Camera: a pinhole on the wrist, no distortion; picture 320 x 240 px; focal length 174.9 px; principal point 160.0 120.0 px. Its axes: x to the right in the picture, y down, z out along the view. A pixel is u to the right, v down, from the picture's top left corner.
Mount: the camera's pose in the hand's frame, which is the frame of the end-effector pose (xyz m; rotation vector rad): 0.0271 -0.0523 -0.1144 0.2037 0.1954 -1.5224
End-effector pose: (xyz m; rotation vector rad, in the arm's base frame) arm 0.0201 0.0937 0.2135 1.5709 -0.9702 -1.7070
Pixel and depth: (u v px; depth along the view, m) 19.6 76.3 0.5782
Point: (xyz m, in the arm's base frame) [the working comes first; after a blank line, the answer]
In the camera's frame: -0.4641 -0.1445 0.5782

-0.5325 0.1350 0.5063
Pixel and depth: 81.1 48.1 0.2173
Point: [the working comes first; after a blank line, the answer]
In the camera's frame: -0.0980 -0.0893 0.2173

-0.0914 0.1703 0.2388
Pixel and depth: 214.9 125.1 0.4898
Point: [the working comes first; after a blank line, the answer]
In the camera's frame: 0.1537 0.0143 0.4898

-0.2913 0.2639 -0.0768
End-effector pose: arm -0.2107 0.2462 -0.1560 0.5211 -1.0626 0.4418
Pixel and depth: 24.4 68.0 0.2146
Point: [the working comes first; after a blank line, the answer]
In the camera's frame: -0.1664 -0.0638 0.2146

-0.3531 0.2030 -0.1331
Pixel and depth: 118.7 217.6 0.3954
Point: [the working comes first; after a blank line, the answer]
In the camera's frame: -0.0934 0.2206 0.3954

-0.2833 0.0499 0.1680
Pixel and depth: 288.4 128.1 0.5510
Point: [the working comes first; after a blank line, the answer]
In the camera's frame: 0.4045 0.0255 0.5510

-0.0693 -0.4001 -0.0808
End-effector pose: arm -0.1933 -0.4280 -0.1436 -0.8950 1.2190 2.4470
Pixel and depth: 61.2 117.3 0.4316
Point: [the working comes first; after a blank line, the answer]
In the camera's frame: -0.2438 -0.0067 0.4316

-0.3865 -0.1856 0.0627
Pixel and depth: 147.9 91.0 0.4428
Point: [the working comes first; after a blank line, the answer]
In the camera's frame: -0.0306 -0.0734 0.4428

-0.2215 -0.0886 -0.0531
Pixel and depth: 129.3 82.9 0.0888
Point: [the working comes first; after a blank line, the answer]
In the camera's frame: -0.0156 -0.0188 0.0888

-0.1600 -0.4108 -0.1976
